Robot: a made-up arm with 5 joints.
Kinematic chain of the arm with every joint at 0, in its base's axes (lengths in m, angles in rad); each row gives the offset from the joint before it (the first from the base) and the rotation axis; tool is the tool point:
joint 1: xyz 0 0 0.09 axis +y
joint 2: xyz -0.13 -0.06 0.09 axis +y
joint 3: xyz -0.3 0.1 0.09 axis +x
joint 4: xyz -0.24 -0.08 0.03 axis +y
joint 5: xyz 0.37 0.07 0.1 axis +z
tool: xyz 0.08 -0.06 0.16
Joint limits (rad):
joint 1: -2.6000..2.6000
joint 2: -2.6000..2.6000
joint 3: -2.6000..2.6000
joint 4: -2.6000..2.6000
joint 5: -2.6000..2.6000
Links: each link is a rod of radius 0.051 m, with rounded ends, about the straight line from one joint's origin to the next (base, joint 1, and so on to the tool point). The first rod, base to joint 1, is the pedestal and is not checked.
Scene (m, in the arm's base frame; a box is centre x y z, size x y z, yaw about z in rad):
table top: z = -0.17
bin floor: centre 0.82 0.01 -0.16 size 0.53 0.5 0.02 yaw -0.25
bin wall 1: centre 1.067 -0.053 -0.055 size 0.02 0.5 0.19 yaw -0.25
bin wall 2: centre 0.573 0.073 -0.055 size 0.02 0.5 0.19 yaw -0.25
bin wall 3: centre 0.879 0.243 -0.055 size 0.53 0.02 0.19 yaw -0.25
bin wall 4: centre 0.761 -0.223 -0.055 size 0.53 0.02 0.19 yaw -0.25
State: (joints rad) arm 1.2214 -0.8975 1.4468 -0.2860 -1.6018
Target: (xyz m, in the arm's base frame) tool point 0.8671 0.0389 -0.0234
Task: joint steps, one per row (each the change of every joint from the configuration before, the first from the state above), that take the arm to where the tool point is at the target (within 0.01 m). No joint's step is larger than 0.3 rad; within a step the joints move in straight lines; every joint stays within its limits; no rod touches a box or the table.
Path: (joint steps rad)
1: 0.2067 0.1569 -0.2723 -0.0767 -0.0170
2: 0.2066 0.1569 -0.2722 -0.0767 -0.0170
3: 0.2067 0.1569 -0.2723 -0.0766 -0.0169
4: 0.2067 0.1569 -0.2723 -0.0767 -0.0170
5: 0.2067 0.1569 -0.2722 -0.0767 -0.0170
6: 0.2066 0.1569 -0.2723 -0.0767 -0.0170

